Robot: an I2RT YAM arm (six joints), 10 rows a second.
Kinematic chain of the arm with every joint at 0, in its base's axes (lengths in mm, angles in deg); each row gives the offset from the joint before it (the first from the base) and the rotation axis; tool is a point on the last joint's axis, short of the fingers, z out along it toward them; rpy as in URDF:
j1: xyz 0 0 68 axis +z
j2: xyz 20 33.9 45.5 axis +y
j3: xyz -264 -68.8 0 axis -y
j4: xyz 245 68.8 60 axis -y
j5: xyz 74 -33.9 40.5 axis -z
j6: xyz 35.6 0 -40.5 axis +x
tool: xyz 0 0 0 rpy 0 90 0
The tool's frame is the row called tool.
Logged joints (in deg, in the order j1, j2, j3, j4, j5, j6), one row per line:
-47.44 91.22 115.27 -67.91 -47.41 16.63
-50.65 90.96 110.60 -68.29 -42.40 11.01
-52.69 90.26 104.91 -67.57 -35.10 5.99
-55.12 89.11 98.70 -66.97 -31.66 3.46
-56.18 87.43 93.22 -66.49 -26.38 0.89
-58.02 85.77 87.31 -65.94 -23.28 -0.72
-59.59 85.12 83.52 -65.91 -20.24 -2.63
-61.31 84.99 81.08 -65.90 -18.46 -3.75
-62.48 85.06 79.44 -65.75 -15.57 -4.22
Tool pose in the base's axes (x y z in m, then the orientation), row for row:
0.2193 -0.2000 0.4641 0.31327 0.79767 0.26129 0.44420
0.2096 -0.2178 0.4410 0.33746 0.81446 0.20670 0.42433
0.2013 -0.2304 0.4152 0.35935 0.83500 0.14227 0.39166
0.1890 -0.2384 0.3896 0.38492 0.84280 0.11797 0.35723
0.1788 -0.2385 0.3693 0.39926 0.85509 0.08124 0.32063
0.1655 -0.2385 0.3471 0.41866 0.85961 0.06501 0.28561
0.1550 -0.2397 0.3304 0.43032 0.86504 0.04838 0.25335
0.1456 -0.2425 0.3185 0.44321 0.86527 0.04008 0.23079
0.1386 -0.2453 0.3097 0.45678 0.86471 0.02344 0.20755
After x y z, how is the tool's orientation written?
As a quaternion, x y z w.
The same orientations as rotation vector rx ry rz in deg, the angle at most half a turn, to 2 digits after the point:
44.50 113.30 37.11
48.37 116.73 29.63
52.29 121.50 20.70
56.93 124.65 17.45
60.11 128.73 12.23
64.13 131.68 9.96
67.01 134.71 7.53
69.84 136.34 6.32
72.86 137.94 3.74

